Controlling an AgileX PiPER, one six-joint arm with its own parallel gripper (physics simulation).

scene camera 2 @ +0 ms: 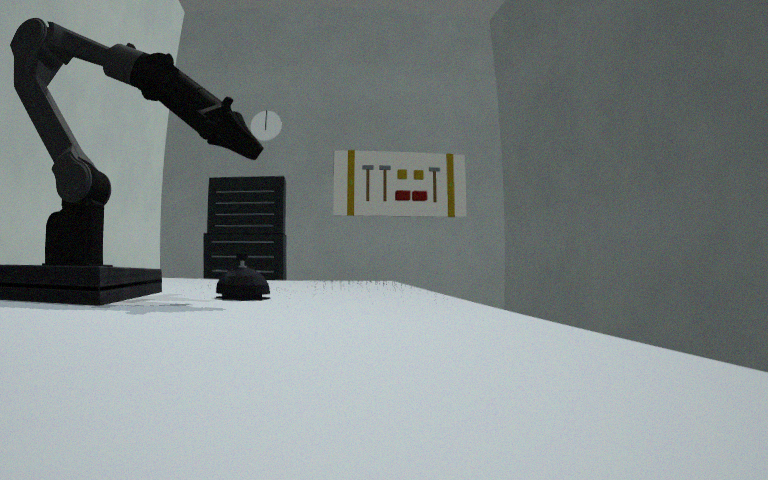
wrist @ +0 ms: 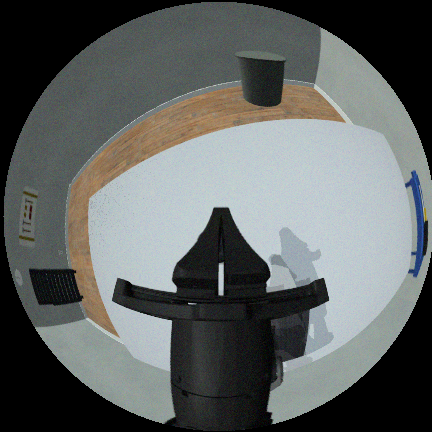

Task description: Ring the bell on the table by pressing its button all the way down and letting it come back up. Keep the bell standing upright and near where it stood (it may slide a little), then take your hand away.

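Note:
A dark dome-shaped bell (scene camera 2: 242, 283) with a small button (scene camera 2: 242, 258) on top stands upright on the white table (scene camera 2: 396, 384) in the scene view. The bell does not show in the wrist view, where the gripper covers part of the table (wrist: 310, 165). My black gripper (scene camera 2: 257, 152) (wrist: 220, 215) is shut, its fingertips together and holding nothing. In the scene view it points down and to the right, high above the bell and apart from it.
The arm's dark base block (scene camera 2: 130, 284) stands left of the bell. Beyond the table are a dark drawer cabinet (scene camera 2: 246, 206) (wrist: 56, 286), a grey bin (wrist: 263, 80) on the wooden floor, and a blue frame (wrist: 420, 225). A tool board (scene camera 2: 399, 183) hangs on the wall.

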